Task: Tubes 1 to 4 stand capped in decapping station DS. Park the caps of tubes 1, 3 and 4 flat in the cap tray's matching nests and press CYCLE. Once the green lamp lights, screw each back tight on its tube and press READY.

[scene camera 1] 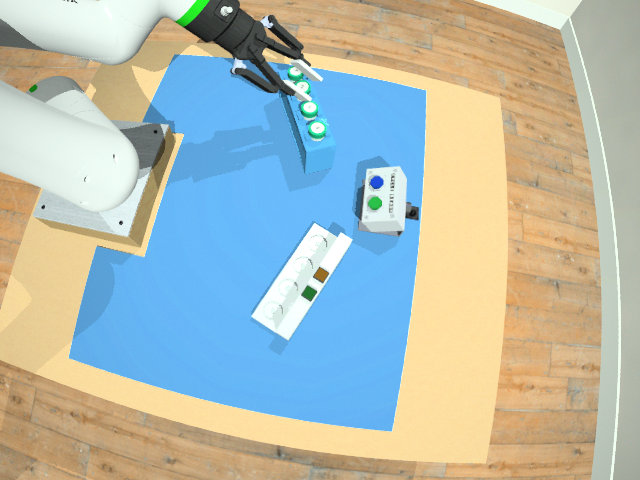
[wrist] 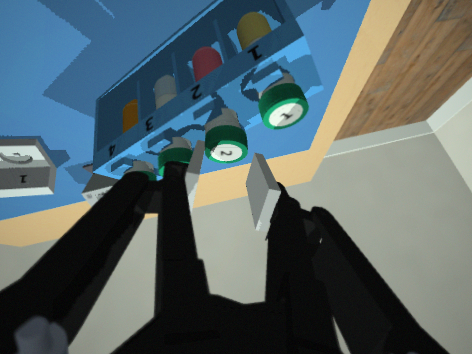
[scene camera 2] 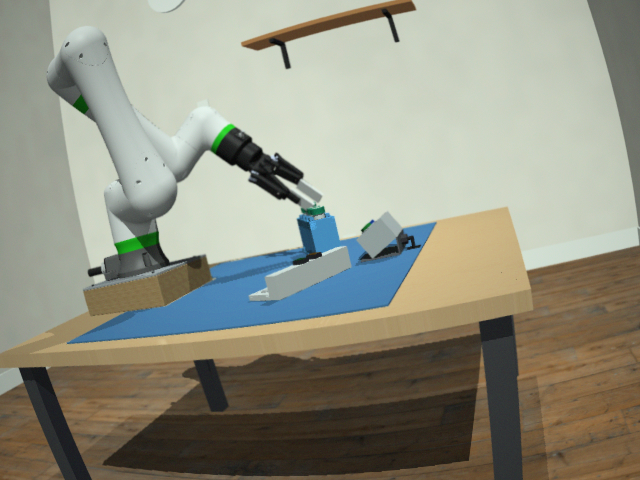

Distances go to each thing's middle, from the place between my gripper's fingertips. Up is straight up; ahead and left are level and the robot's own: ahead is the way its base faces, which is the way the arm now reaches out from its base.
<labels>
My gripper is now 20 mm past the cap 2 (wrist: pixel 225 144) and 10 mm above it. The rest, counted from my hand: cap 1 (wrist: pixel 284 105): 50 mm to the left, 40 mm behind, 10 mm below; then grey button box (scene camera 1: pixel 389 219): 190 mm to the right, 190 mm ahead, 80 mm below.
</labels>
